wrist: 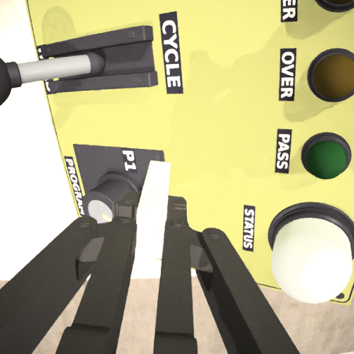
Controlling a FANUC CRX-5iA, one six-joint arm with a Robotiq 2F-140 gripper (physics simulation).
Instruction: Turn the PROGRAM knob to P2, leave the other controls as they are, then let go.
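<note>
The PROGRAM knob [119, 188] is a dark round knob with a light grey cap and a small yellow mark, on a dark square plate [92, 161] at the lower left of the wrist view. The P1 label [128, 160] shows; the other position labels are hidden behind the gripper, and where the knob points cannot be told. My gripper [158, 179] is shut and empty, its pale fingertips together just right of the knob in the view and overlapping the plate's right part. Whether they touch the panel or knob cannot be told.
On the yellow panel [225, 145], the CYCLE lever [57, 67] sticks out at upper left in its dark guide. An amber OVER lamp [334, 75], a green PASS lamp [326, 158] and a white STATUS dome [311, 260] stand at the right.
</note>
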